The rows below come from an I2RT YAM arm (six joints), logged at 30 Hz.
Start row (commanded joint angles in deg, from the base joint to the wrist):
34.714 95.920 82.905 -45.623 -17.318 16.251
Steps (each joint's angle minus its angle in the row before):
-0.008 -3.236 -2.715 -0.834 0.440 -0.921
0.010 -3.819 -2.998 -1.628 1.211 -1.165
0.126 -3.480 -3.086 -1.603 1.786 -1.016
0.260 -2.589 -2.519 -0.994 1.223 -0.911
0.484 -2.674 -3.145 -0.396 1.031 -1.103
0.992 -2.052 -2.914 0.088 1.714 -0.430
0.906 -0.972 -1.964 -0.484 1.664 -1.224
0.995 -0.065 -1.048 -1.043 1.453 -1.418
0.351 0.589 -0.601 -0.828 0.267 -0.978
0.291 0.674 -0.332 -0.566 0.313 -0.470
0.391 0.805 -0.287 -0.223 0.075 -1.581
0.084 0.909 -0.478 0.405 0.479 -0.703
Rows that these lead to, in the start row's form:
34.706 92.684 80.190 -46.457 -16.878 15.330
34.716 88.865 77.192 -48.085 -15.667 14.165
34.842 85.385 74.106 -49.688 -13.881 13.149
35.102 82.796 71.587 -50.682 -12.658 12.238
35.586 80.122 68.442 -51.078 -11.627 11.135
36.578 78.070 65.528 -50.990 -9.913 10.705
37.484 77.098 63.564 -51.474 -8.249 9.481
38.479 77.033 62.516 -52.517 -6.796 8.063
38.830 77.622 61.915 -53.345 -6.529 7.085
39.121 78.296 61.583 -53.911 -6.216 6.615
39.512 79.101 61.296 -54.134 -6.141 5.034
39.596 80.010 60.818 -53.729 -5.662 4.331

